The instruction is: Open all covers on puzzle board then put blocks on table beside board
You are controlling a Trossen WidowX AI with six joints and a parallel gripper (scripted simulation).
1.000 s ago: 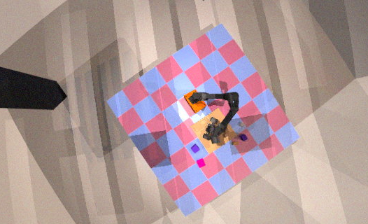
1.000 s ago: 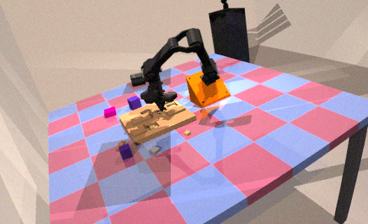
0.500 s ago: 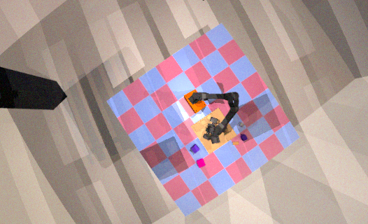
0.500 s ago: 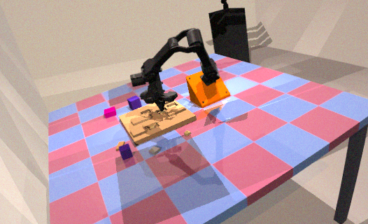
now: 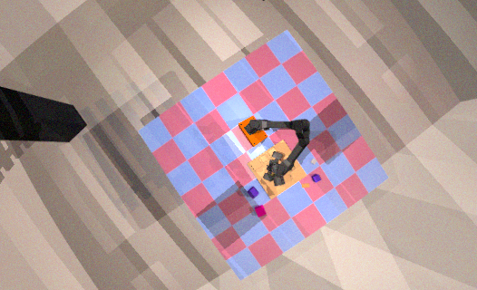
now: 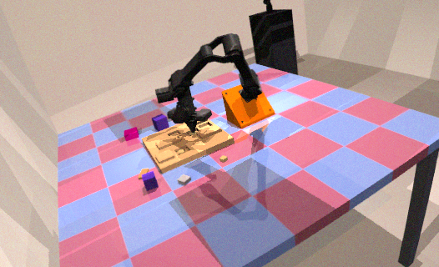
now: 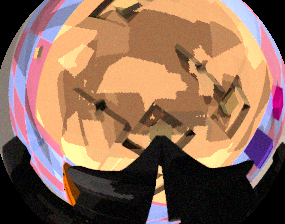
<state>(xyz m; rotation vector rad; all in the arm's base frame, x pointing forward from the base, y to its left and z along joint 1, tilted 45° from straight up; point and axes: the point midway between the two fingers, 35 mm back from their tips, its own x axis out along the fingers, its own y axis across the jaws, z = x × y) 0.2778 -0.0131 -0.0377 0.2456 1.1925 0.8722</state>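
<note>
My gripper tip is 5 cm short of the tan puzzle board and 1 cm to the right of it. Round my gripper tip: magenta block (25 cm to the right, 20 cm ahead, 1 cm below); then orange piece (27 cm ahead, 10 cm to the left, 1 cm below).
</note>
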